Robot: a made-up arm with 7 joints. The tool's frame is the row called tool. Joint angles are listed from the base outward. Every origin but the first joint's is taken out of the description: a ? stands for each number. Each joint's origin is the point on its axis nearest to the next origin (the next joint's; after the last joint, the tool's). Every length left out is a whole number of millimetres.
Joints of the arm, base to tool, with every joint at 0 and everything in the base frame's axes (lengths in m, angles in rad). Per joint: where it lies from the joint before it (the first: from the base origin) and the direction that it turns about. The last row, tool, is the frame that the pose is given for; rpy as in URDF.
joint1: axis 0 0 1 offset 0 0 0.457
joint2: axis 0 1 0 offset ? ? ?
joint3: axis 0 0 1 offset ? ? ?
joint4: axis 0 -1 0 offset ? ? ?
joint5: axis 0 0 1 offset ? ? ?
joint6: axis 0 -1 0 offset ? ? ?
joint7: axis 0 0 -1 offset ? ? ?
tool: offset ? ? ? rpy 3.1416 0 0
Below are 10 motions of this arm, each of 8 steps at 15 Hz.
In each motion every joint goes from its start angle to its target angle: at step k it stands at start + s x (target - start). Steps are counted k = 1, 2, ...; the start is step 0. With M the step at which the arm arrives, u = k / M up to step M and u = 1 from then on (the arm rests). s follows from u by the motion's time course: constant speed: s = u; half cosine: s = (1 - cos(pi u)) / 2; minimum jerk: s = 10 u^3 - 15 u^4 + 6 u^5.
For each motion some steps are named. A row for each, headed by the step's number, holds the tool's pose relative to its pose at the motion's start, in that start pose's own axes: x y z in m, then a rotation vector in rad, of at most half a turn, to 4 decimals.
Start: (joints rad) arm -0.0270 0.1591 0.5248 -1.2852 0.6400 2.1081 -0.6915
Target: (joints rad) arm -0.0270 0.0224 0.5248 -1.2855 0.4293 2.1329 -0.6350
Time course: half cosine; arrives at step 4
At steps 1, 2, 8:
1: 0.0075 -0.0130 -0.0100 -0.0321 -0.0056 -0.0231
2: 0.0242 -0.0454 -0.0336 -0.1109 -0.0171 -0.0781
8: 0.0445 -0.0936 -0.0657 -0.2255 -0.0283 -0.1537

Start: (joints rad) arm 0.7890 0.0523 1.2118 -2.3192 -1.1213 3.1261 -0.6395
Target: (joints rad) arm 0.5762 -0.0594 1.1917 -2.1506 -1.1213 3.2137 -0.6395
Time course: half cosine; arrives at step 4
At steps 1, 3, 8:
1: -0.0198 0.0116 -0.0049 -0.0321 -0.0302 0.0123
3: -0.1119 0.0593 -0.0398 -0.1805 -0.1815 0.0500
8: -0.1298 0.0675 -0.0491 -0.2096 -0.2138 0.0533

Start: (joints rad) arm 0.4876 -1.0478 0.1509 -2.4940 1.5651 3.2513 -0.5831
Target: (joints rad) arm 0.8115 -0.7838 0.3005 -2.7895 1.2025 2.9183 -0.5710
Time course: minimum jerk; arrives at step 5
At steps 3, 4, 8:
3: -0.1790 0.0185 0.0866 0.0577 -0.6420 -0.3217
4: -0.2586 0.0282 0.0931 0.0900 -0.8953 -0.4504
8: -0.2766 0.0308 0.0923 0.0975 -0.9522 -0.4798

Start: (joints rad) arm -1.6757 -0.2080 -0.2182 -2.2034 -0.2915 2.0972 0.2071
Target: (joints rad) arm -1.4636 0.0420 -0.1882 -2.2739 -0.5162 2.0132 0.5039
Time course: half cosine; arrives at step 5
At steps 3, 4, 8:
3: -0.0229 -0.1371 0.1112 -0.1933 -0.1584 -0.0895
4: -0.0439 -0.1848 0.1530 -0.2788 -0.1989 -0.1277
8: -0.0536 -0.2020 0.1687 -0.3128 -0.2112 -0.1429

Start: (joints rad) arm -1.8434 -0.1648 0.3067 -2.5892 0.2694 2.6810 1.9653
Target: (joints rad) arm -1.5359 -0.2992 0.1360 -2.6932 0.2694 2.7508 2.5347
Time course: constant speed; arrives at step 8
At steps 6, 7, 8:
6: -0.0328 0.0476 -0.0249 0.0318 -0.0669 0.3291
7: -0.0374 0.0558 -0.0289 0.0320 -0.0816 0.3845
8: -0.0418 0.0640 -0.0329 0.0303 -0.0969 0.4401

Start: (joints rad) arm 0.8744 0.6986 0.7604 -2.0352 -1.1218 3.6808 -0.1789
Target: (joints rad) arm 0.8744 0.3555 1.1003 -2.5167 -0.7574 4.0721 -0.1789
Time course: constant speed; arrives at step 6
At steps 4, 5, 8:
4: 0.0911 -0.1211 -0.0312 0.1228 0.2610 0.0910
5: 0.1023 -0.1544 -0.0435 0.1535 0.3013 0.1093
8: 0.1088 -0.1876 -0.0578 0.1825 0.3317 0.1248

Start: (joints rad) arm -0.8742 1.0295 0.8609 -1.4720 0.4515 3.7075 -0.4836
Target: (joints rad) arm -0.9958 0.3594 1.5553 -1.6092 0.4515 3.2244 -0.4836
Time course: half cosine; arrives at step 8
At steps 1, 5, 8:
1: 0.0127 -0.0180 -0.0044 0.0366 0.0003 0.0030
5: 0.1486 -0.3406 -0.1851 0.6720 -0.0494 -0.1580
8: 0.1310 -0.4798 -0.3239 0.9395 -0.1192 -0.3660

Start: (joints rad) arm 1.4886 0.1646 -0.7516 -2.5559 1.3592 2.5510 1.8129
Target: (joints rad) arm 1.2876 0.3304 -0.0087 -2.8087 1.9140 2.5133 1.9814
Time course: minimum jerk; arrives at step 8
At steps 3, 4, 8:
3: 0.0553 0.0362 0.0625 -0.0637 0.0970 0.1158
4: 0.1097 0.0635 0.1029 -0.0987 0.1837 0.2168
8: 0.2475 0.1165 0.1520 -0.1196 0.3874 0.4491

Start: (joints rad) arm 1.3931 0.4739 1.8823 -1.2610 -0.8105 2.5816 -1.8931
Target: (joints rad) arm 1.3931 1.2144 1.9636 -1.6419 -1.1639 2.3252 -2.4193
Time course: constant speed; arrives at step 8
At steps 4, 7, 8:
4: -0.0395 -0.1485 0.0706 0.1218 0.2007 -0.1388
7: -0.0312 -0.2436 0.1059 0.1225 0.3652 -0.2621
8: -0.0236 -0.2708 0.1140 0.1064 0.4162 -0.3062

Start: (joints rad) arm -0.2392 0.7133 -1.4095 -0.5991 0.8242 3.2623 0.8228
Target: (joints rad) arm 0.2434 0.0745 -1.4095 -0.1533 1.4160 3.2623 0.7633
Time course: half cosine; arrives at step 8
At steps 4, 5, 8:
4: 0.2280 -0.1347 -0.1086 0.3747 0.1325 0.6074
5: 0.3171 -0.1392 -0.1589 0.5122 0.1738 0.8382
8: 0.4465 -0.0960 -0.2387 0.7294 0.2369 1.2009

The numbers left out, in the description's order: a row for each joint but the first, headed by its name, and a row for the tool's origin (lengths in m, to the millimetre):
joint2: 0 0 0
joint3: 0 0 0.286
joint4: 0.09 0 0
joint5: -0.101 0 0.468
joint6: 0 0 0
joint7: 0.129 0 0
tool: 0 0 0

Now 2 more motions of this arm.
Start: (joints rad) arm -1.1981 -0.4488 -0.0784 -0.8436 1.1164 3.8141 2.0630
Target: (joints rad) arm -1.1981 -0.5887 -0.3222 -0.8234 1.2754 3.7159 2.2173
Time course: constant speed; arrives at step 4
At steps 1, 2, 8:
1: -0.0270 -0.0232 0.0085 0.0256 -0.0274 0.0499
2: -0.0546 -0.0473 0.0151 0.0499 -0.0567 0.1015
8: -0.1111 -0.0981 0.0226 0.0944 -0.1210 0.2092

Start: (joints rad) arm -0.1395 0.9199 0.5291 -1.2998 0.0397 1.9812 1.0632
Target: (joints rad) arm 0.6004 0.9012 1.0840 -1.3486 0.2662 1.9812 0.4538
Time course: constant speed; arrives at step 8
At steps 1, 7, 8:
1: -0.1016 -0.0475 0.0378 -0.0153 -0.0728 -0.2000
7: -0.7564 -0.0026 0.2213 -0.1201 -0.6575 -1.3096
8: -0.8535 0.0563 0.2360 -0.1369 -0.7854 -1.4714

